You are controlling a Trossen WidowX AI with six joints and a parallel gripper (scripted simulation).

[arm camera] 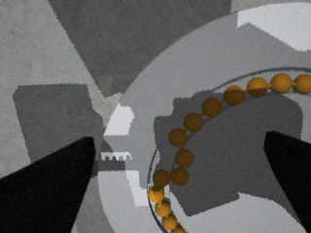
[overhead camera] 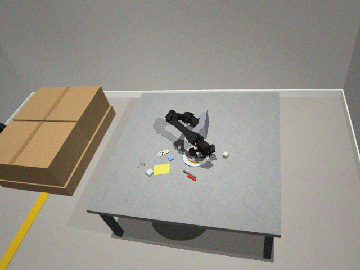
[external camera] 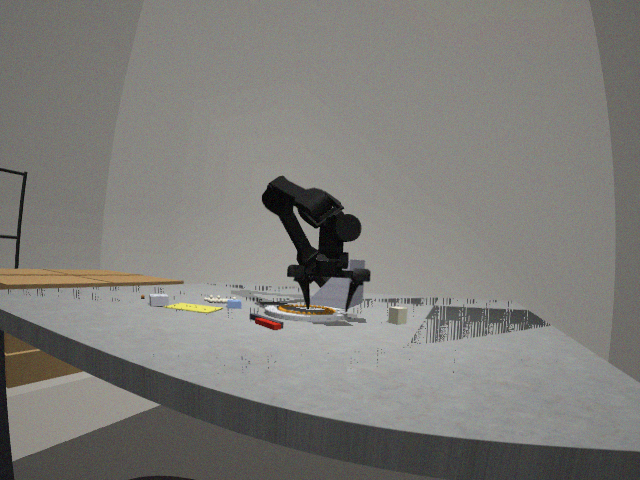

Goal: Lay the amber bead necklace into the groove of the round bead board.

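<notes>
Now: the round bead board 60 mm to the right of my gripper tip, 20 mm behind it and 10 mm below it. Also, from my gripper tip: blue cube 250 mm to the right, 20 mm ahead, 10 mm below; then cream cube 160 mm to the left, 40 mm behind; then red-handled tool 160 mm ahead, 60 mm to the right, 10 mm below.
</notes>
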